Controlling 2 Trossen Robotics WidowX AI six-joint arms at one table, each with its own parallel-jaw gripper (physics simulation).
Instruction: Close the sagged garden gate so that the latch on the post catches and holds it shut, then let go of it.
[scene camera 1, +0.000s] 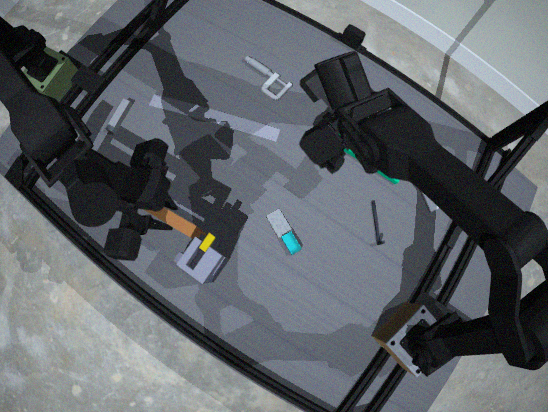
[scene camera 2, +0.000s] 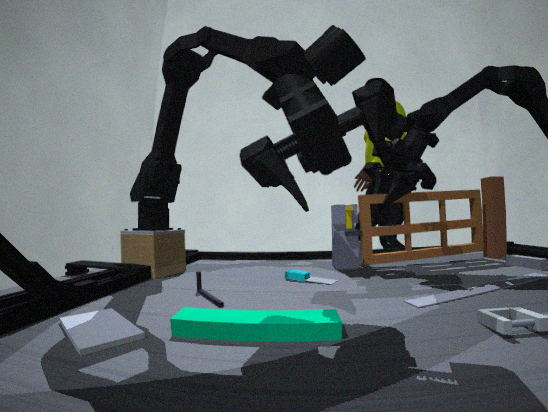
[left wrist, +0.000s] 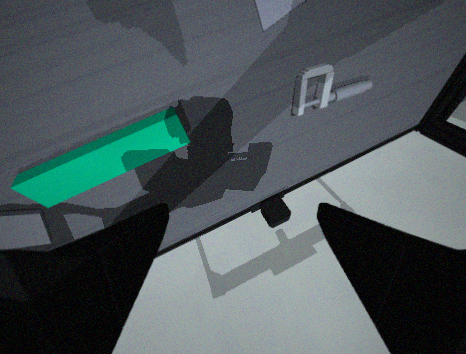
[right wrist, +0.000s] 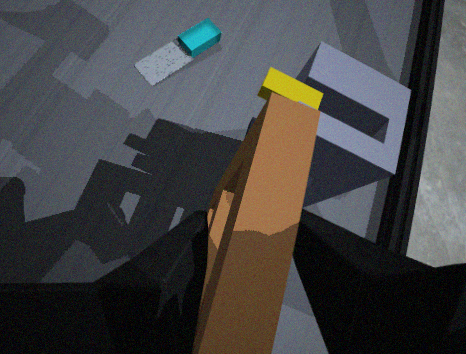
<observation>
left gripper: scene camera 1 342, 110; scene camera 2; left wrist; not seen in the right wrist view (out of frame)
right gripper: scene camera 1; scene camera 2; right wrist 247, 219; not seen in the left wrist view (out of frame)
same spot on right gripper: (scene camera 1: 139, 223) = (scene camera 2: 378, 170)
same spot on left gripper: (left wrist: 86, 289) = (scene camera 2: 290, 173)
</observation>
